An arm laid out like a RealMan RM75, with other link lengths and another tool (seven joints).
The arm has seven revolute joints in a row. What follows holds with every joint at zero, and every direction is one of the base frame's.
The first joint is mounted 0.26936 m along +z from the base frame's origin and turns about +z.
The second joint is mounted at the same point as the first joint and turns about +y.
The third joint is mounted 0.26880 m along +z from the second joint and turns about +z.
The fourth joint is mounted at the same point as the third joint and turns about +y.
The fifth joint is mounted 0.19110 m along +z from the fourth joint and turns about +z.
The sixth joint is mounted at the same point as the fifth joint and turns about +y.
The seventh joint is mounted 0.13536 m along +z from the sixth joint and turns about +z.
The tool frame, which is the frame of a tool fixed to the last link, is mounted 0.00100 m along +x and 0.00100 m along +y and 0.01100 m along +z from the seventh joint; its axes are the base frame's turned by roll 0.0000, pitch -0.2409 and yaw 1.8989 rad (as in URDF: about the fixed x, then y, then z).
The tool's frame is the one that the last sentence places.
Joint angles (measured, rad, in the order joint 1, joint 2, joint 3, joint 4, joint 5, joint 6, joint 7), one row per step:
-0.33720, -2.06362, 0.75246, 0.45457, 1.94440, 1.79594, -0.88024
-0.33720, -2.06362, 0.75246, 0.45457, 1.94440, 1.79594, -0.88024
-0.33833, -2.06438, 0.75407, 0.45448, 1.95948, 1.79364, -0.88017
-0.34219, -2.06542, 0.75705, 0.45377, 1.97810, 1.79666, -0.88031
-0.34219, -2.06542, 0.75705, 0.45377, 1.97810, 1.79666, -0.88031
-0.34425, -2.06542, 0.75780, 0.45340, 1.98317, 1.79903, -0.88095
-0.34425, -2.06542, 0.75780, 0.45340, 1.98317, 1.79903, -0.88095
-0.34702, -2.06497, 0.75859, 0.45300, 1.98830, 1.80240, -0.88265
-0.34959, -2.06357, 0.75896, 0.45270, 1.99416, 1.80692, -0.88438
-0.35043, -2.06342, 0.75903, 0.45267, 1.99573, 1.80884, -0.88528
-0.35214, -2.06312, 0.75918, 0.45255, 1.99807, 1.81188, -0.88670
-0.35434, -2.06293, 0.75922, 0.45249, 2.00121, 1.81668, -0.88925
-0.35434, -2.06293, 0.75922, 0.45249, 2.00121, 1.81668, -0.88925
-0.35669, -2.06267, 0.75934, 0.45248, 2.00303, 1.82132, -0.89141
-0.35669, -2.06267, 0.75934, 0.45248, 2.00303, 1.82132, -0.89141
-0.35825, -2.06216, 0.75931, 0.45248, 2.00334, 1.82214, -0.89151
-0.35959, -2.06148, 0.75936, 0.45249, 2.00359, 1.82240, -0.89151
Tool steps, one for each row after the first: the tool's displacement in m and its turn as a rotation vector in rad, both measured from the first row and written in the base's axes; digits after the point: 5 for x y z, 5 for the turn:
0.00000, 0.00000, 0.00000, 0.00000, 0.00000, 0.00000
-0.00073, -0.00124, -0.00163, -0.01246, 0.01038, -0.00289
-0.00049, -0.00281, -0.00350, -0.03180, 0.01878, -0.01185
-0.00049, -0.00281, -0.00350, -0.03180, 0.01878, -0.01185
-0.00014, -0.00308, -0.00384, -0.03808, 0.02000, -0.01544
-0.00014, -0.00308, -0.00384, -0.03808, 0.02000, -0.01544
0.00034, -0.00322, -0.00398, -0.04536, 0.02078, -0.01936
0.00059, -0.00346, -0.00372, -0.05307, 0.02200, -0.02353
0.00081, -0.00356, -0.00368, -0.05575, 0.02155, -0.02481
0.00124, -0.00361, -0.00360, -0.05991, 0.02080, -0.02717
0.00191, -0.00376, -0.00349, -0.06611, 0.01898, -0.03005
0.00191, -0.00376, -0.00349, -0.06611, 0.01898, -0.03005
0.00268, -0.00371, -0.00328, -0.07099, 0.01669, -0.03320
0.00268, -0.00371, -0.00328, -0.07099, 0.01669, -0.03320
0.00294, -0.00332, -0.00308, -0.07148, 0.01679, -0.03508
0.00307, -0.00293, -0.00285, -0.07160, 0.01746, -0.03658

